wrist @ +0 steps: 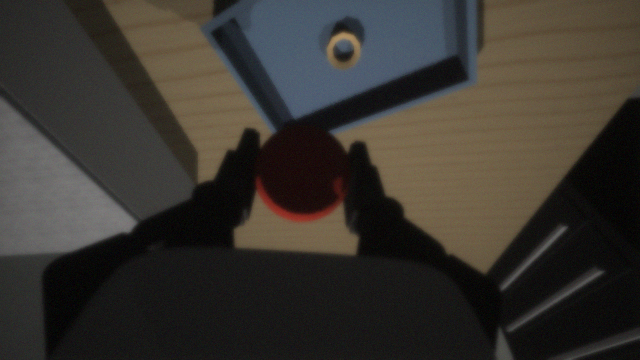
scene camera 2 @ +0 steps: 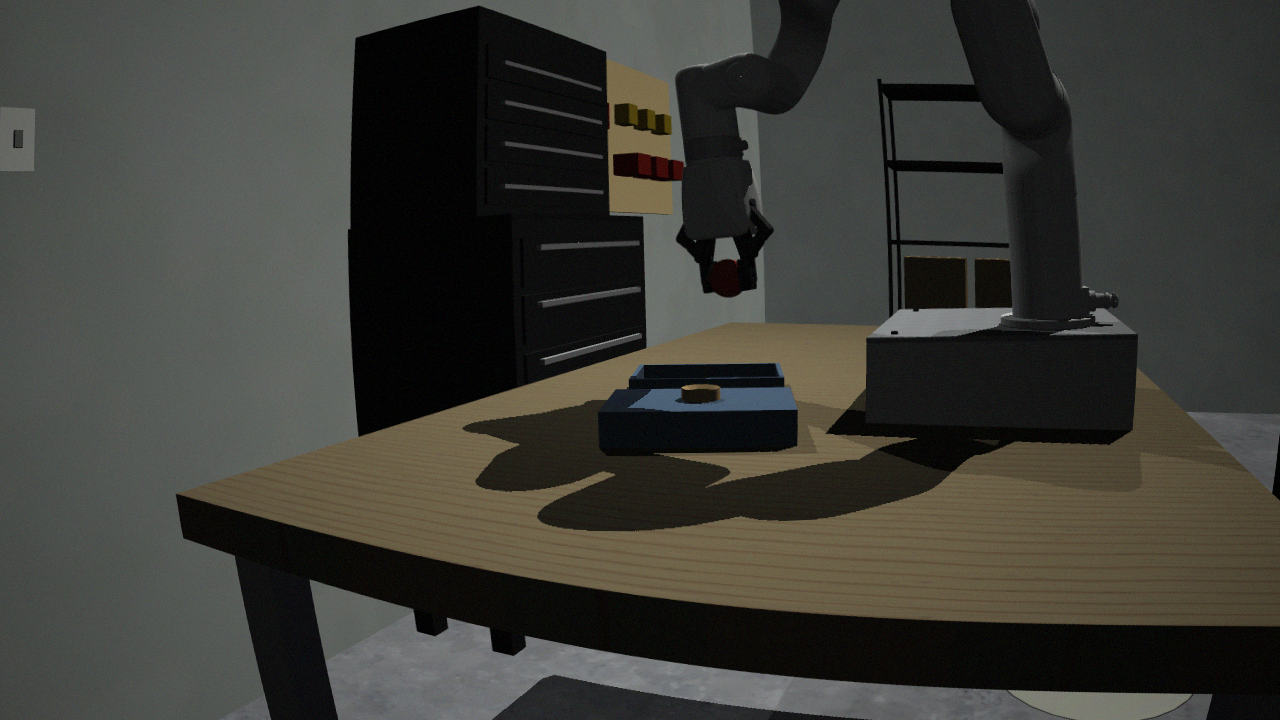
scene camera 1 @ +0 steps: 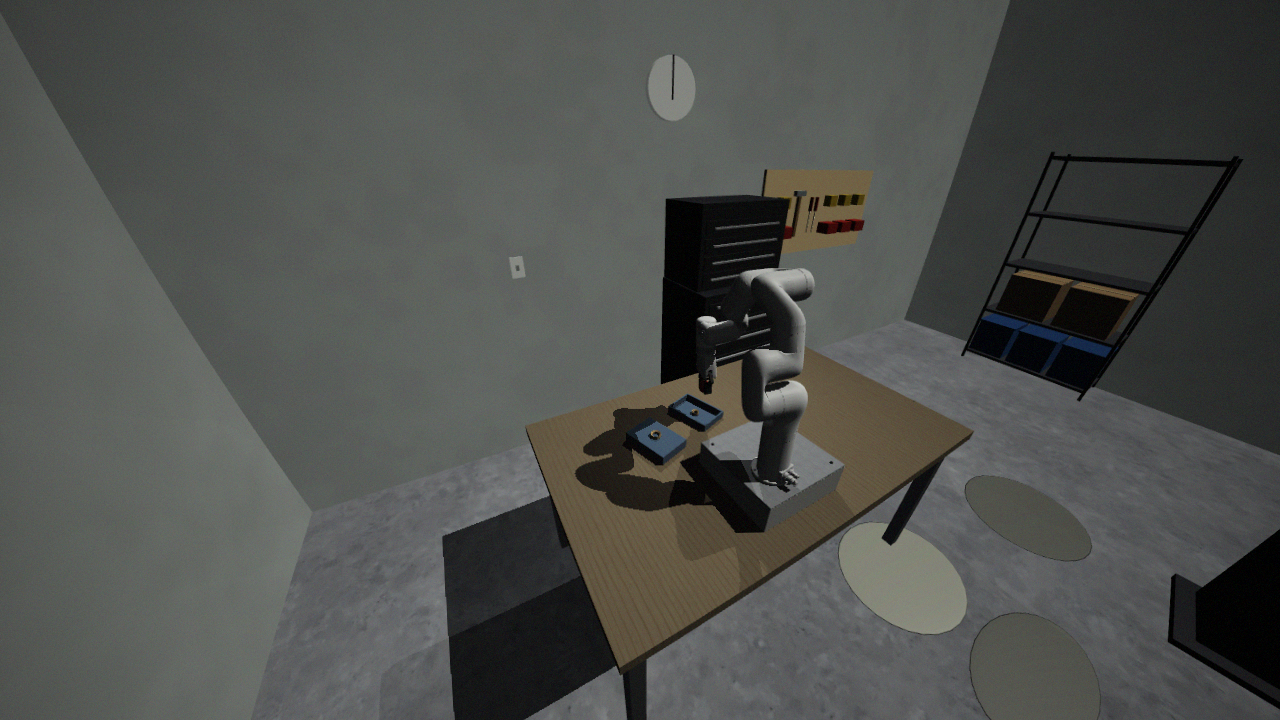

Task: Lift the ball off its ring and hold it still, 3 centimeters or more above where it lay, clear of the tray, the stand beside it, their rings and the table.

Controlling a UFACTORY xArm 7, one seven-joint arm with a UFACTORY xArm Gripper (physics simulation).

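Places are measured from the arm's base along level axes (x ahead, y left, z up), in metres.
Where they show: gripper, between the fingertips: [wrist: 304, 156] [scene camera 2: 730, 291] [scene camera 1: 705, 390]; arm's base, origin of its link: [scene camera 2: 1048, 323] [scene camera 1: 771, 470].
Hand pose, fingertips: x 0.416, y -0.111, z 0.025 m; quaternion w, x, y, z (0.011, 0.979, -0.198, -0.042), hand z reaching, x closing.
Things, the pixels of their top centre, and the offset from my fingertips. "pt": a spot on its surface instead. Level surfaces: height alone.
- red ball, centre of its top: [wrist: 296, 211] [scene camera 2: 727, 259] dx +0.002, dy +0.002, dz +0.042 m
- blue walled tray, centre of its top: [wrist: 343, 57] [scene camera 2: 708, 370] [scene camera 1: 695, 408] dx +0.027, dy +0.017, dz -0.101 m
- tan ring, a spot on its surface: [wrist: 344, 65] [scene camera 1: 697, 410] pt dx +0.026, dy +0.005, dz -0.116 m
- empty ring, a spot on its surface: [scene camera 2: 700, 394] [scene camera 1: 652, 436] pt dx -0.023, dy +0.278, dz -0.085 m
- wooden table, height of its surface: dz -0.129 m
A red ball [scene camera 2: 726, 277] [wrist: 302, 172] is held between the black fingers of my gripper [scene camera 1: 707, 385] [scene camera 2: 729, 281] [wrist: 304, 156], which is shut on it. In scene camera 2 both hang high above the blue walled tray [scene camera 1: 708, 417] [scene camera 2: 653, 382] [wrist: 300, 75], with a wide gap under the ball. The tan ring [scene camera 1: 694, 412] [wrist: 344, 65] in the tray is empty. The blue stand [scene camera 1: 671, 444] [scene camera 2: 698, 430] carries another empty ring [scene camera 1: 655, 437] [scene camera 2: 700, 394] on its top. The ball touches neither tray, stand, rings nor table.
The wooden table [scene camera 1: 608, 573] [scene camera 2: 805, 573] bears the tray, the stand and the grey arm base [scene camera 1: 787, 510] [scene camera 2: 993, 385]. A black drawer cabinet [scene camera 1: 684, 241] [scene camera 2: 420, 214] stands behind the table. A dark shelf rack [scene camera 1: 1136, 162] is farther off at the right.
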